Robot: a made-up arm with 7 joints. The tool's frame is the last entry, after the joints.
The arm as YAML. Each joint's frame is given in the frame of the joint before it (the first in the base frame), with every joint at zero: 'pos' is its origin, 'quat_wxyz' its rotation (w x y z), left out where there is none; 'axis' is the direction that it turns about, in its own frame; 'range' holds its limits. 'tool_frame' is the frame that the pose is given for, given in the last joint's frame.
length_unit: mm
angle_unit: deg
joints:
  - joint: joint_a
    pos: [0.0, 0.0, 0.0]
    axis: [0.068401, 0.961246, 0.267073]
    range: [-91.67, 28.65]
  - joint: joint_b
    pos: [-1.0, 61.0, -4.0]
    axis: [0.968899, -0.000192, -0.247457]
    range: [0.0, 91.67]
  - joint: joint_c
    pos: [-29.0, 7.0, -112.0]
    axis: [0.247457, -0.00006, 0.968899]
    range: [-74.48, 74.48]
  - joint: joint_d
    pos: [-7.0, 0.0, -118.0]
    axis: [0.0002, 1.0, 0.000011]
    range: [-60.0, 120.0]
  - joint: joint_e
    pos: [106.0, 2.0, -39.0]
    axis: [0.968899, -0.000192, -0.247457]
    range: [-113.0, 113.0]
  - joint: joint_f
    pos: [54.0, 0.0, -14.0]
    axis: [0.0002, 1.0, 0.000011]
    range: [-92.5, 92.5]
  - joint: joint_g
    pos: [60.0, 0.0, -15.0]
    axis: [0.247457, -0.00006, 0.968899]
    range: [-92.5, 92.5]
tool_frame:
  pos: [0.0, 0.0, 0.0]
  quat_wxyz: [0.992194, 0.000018, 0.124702, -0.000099]
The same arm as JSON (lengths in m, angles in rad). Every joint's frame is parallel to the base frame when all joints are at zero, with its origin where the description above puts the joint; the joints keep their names.
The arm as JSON. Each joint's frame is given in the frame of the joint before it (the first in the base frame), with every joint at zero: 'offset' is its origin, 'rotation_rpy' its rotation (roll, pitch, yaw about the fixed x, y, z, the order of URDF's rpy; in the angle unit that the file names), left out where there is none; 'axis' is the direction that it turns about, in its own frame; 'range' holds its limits. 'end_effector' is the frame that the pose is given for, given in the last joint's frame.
{"length_unit": "m", "angle_unit": "rad", "chain": [{"id": "joint_a", "offset": [0.0, 0.0, 0.0], "axis": [0.068403, 0.961235, 0.26711], "range": [-1.5999, 0.5]}, {"id": "joint_b", "offset": [-0.001, 0.061, -0.004], "axis": [0.968889, -0.0002, -0.247497], "range": [0.0, 1.5999]}, {"id": "joint_c", "offset": [-0.029, 0.007, -0.112], "axis": [0.247497, -0.0001, 0.968889], "range": [-1.2999, 1.2999]}, {"id": "joint_d", "offset": [-0.007, 0.0, -0.118], "axis": [0.0002, 1.0, 0.0], "range": [-1.0472, 2.0944]}, {"id": "joint_e", "offset": [0.106, 0.002, -0.039], "axis": [0.968889, -0.0002, -0.247497], "range": [-1.9722, 1.9722]}, {"id": "joint_f", "offset": [0.054, 0.0, -0.014], "axis": [0.0002, 1.0, 0.0], "range": [-1.6144, 1.6144]}, {"id": "joint_g", "offset": [0.06, 0.0, -0.015], "axis": [0.247497, -0.0001, 0.968889], "range": [-1.6144, 1.6144]}], "end_effector": {"offset": [0.0, 0.0, 0.0], "rotation_rpy": [0.0, 0.2501, -0.0002]}}
